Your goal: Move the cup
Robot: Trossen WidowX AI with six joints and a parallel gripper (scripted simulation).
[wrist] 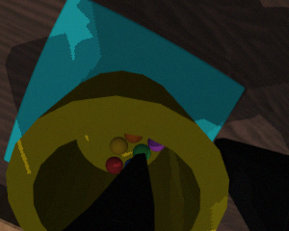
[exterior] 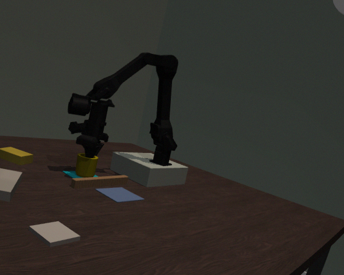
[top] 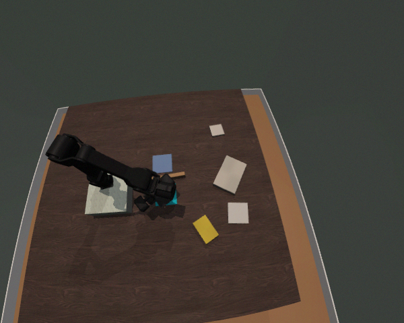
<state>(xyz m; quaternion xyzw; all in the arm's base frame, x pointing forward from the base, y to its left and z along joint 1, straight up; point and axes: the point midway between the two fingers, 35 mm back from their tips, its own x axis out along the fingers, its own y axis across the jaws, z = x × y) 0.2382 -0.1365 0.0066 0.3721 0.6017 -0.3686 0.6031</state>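
The yellow cup is 20 mm ahead of my gripper tip, 10 mm to the left of it and 10 mm below it. From my gripper tip the other things lie so: blue-grey pad 50 mm ahead, 180 mm to the left, 50 mm below; cyan pad 30 mm ahead, 10 mm to the left, 50 mm below; low wooden bar 40 mm ahead, 100 mm to the left, 40 mm below.
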